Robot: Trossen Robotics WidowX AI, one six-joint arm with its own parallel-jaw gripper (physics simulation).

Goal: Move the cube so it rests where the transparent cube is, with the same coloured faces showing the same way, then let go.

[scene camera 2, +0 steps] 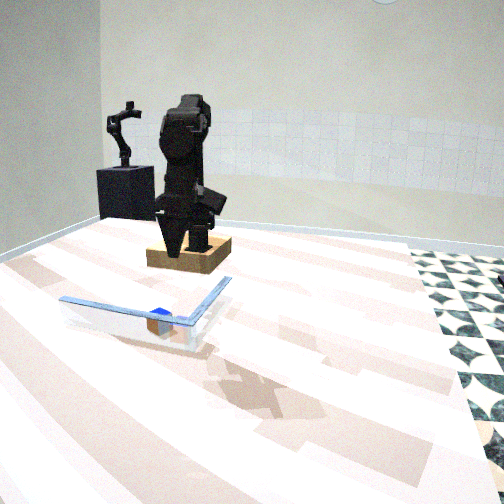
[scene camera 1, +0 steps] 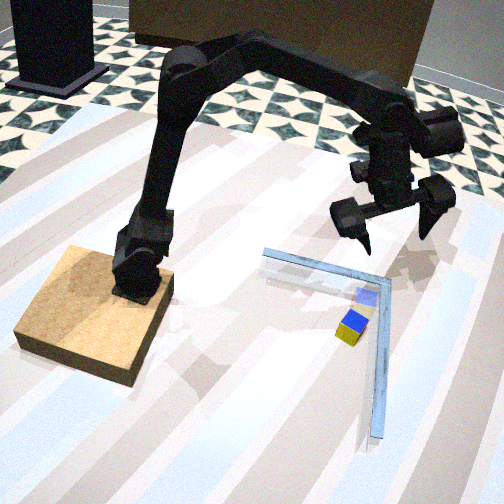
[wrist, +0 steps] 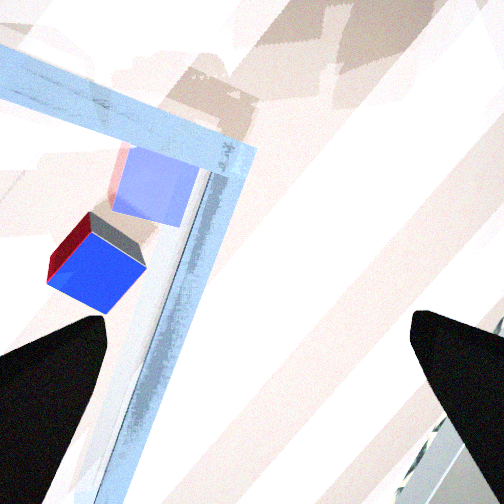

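Observation:
The cube (scene camera 1: pixel 351 325) lies on the floor inside the L-shaped blue rail (scene camera 1: pixel 377 330), blue face up, yellow face toward scene camera 1. In the wrist view the cube (wrist: pixel 95 265) shows blue on top with red and grey sides. The transparent cube (scene camera 1: pixel 367 296) sits in the rail's corner, just beyond the solid cube; it also shows in the wrist view (wrist: pixel 152 187). My gripper (scene camera 1: pixel 392 218) is open and empty, hovering above and beyond the rail corner, apart from both cubes. Its fingertips frame the wrist view (wrist: pixel 255 350).
The arm's base stands on a wooden block (scene camera 1: pixel 95 312). A black pedestal (scene camera 1: pixel 58 45) stands at the far left, and another pedestal with a small arm (scene camera 2: pixel 125 190) shows in scene camera 2. Tiled floor lies beyond.

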